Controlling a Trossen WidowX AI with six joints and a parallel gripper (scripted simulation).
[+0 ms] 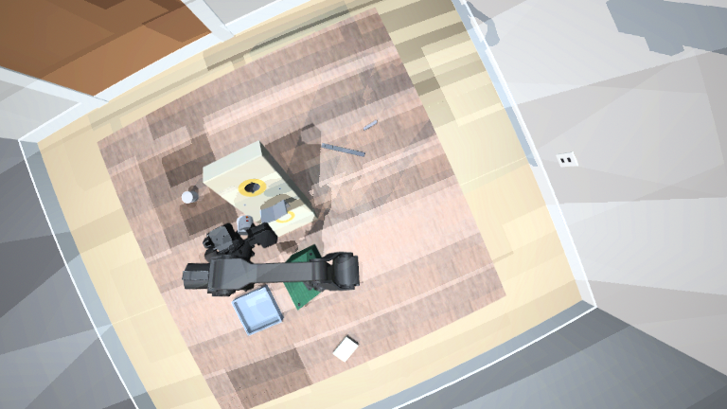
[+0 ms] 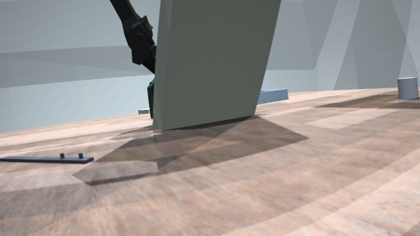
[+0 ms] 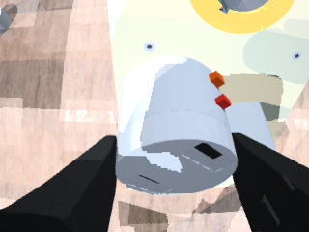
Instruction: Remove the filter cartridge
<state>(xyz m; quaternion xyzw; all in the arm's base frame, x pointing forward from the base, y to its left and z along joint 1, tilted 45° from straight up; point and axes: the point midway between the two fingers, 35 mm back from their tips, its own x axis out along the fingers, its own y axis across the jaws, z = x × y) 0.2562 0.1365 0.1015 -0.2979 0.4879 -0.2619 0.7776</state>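
Right now my gripper tip is 280 mm past the blue-grey tray, 270 mm to the right of it and 280 mm above it. The rest, counted from my gripper tip: pale service panel (60 mm ahead, 60 mm to the right, 110 mm below); then round filter cartridge (right at my gripper tip); then short strip (100 mm ahead, 500 mm to the right, 280 mm below).
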